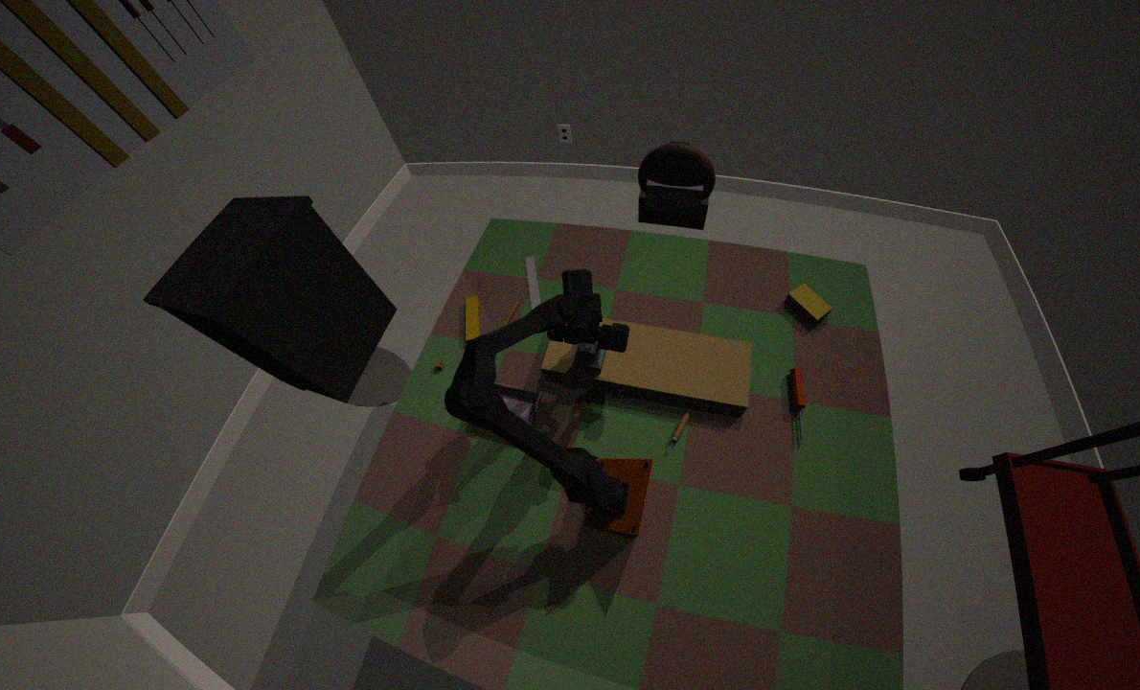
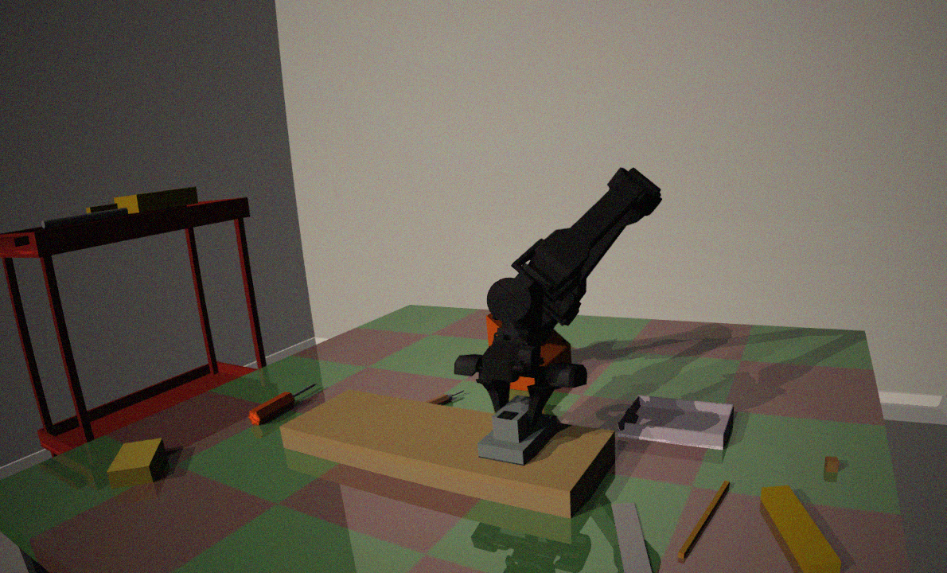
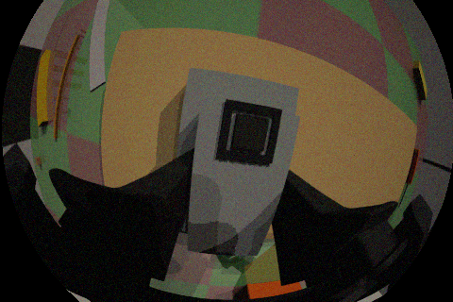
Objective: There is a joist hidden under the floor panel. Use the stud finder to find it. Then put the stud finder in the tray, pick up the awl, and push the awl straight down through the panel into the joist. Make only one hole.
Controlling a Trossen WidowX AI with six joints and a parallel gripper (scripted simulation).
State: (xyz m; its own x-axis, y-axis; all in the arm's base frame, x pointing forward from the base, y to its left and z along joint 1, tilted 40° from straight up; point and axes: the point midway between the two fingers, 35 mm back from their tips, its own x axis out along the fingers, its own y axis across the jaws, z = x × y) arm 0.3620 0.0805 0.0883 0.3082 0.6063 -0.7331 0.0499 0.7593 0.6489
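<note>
Now: gripper tip 20 cm to the right of the grey tray, 20 cm past it and 5 cm above it. The rest, counted from my gripper tip: grey ruler 22 cm to the left, 19 cm ahead, 6 cm below; grey stud finder 2 cm above, 1 cm ahead; pencil 28 cm to the left, 6 cm below, 5 cm ahead.
</note>
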